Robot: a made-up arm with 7 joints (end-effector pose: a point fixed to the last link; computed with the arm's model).
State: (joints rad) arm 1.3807 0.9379 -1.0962 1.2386 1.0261 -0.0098 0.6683
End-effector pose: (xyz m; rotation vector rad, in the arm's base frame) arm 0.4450 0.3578 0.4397 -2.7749 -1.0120 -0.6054
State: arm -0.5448 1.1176 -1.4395 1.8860 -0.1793 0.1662 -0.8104
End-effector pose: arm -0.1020 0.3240 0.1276 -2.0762 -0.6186 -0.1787
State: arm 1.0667 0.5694 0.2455 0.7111 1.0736 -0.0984 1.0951
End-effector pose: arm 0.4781 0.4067 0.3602 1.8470 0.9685 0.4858
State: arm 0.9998 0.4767 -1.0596 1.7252 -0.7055 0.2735 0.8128
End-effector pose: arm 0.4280 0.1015 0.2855 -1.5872 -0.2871 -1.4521
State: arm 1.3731 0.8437 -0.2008 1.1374 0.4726 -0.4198 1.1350
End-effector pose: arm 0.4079 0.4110 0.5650 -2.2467 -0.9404 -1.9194
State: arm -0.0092 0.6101 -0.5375 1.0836 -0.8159 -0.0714 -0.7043
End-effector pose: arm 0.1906 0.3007 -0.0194 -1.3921 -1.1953 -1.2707
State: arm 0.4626 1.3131 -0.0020 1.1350 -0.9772 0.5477 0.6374
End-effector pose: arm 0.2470 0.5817 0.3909 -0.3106 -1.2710 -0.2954
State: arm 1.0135 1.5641 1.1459 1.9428 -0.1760 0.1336 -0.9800
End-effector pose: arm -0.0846 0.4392 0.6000 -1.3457 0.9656 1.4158
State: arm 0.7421 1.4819 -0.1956 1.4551 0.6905 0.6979 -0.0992
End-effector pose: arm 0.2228 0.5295 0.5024 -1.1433 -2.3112 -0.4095
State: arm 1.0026 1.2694 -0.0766 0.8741 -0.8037 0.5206 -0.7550
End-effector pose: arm 0.2352 0.5861 0.4738 0.8340 -1.8185 -1.0687
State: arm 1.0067 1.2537 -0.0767 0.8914 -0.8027 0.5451 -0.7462
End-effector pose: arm 0.2417 0.5807 0.4724 0.8317 -1.8393 -1.0550
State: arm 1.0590 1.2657 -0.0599 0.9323 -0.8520 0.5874 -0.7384
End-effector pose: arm 0.2329 0.5770 0.4923 0.9410 -1.8474 -1.0454
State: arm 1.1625 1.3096 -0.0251 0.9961 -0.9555 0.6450 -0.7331
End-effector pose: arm 0.2023 0.5746 0.5307 1.1799 -1.8291 -1.0200
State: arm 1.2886 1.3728 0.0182 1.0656 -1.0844 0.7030 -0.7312
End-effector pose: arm 0.1534 0.5721 0.5690 1.4855 -1.7710 -0.9504
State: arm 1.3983 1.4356 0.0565 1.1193 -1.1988 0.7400 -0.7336
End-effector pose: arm 0.1024 0.5694 0.5928 1.7499 -1.6819 -0.8560
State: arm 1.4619 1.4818 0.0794 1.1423 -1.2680 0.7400 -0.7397
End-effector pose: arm 0.0669 0.5688 0.6023 1.8927 -1.5987 -0.7997
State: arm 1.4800 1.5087 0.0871 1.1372 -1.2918 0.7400 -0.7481
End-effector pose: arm 0.0504 0.5705 0.6038 1.9408 -1.5488 -0.7683
